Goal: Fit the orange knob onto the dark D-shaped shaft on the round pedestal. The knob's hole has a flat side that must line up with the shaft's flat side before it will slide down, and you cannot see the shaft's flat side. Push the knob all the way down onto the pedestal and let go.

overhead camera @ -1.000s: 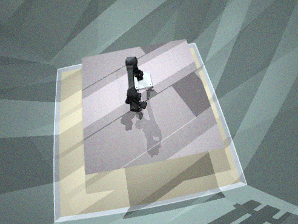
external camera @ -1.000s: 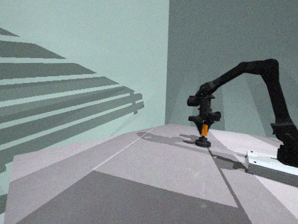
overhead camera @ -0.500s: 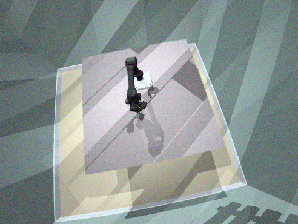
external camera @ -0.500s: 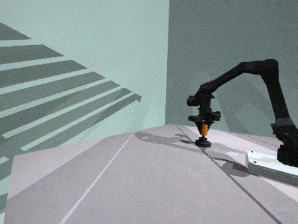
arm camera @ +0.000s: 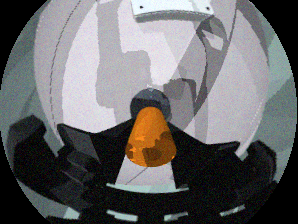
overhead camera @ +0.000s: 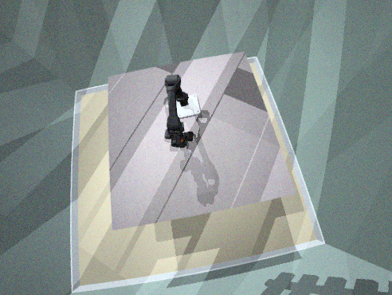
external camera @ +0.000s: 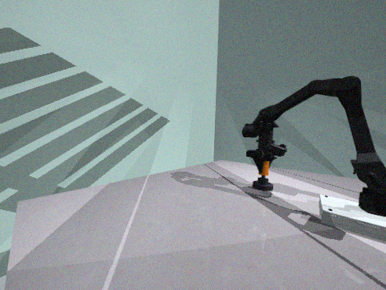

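Now: the orange knob 2 cm above my gripper tip. The rest, counted from my gripper tip: dark round pedestal: 4 cm below.
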